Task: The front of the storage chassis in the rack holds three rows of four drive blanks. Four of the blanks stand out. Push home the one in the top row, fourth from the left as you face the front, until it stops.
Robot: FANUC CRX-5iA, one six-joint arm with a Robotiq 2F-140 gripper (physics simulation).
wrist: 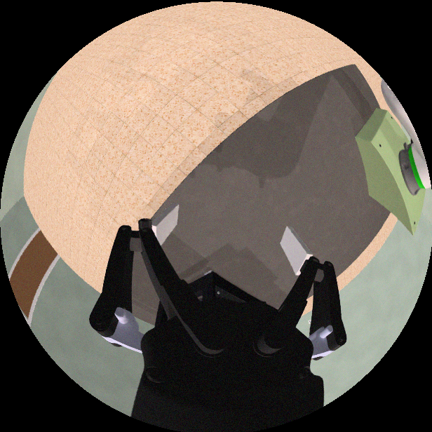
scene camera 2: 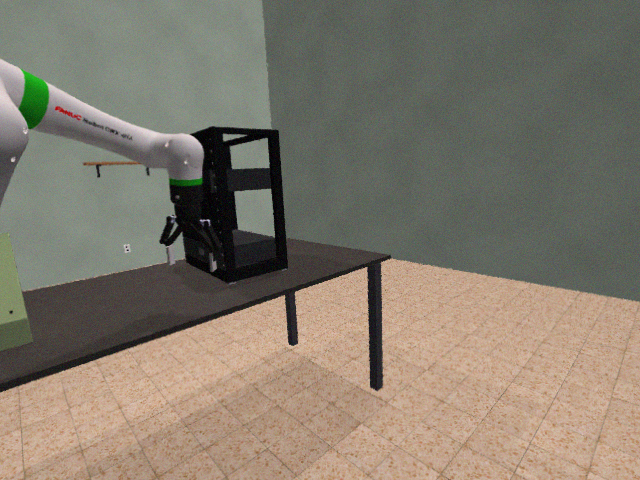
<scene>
gripper: wrist; scene camera 2
black rack: wrist; scene camera 2
same spot on gripper: (scene camera 2: pixel 212 242) = (wrist: pixel 124 243)
same spot on black rack: (wrist: pixel 211 284) = (scene camera 2: pixel 227 270)
</scene>
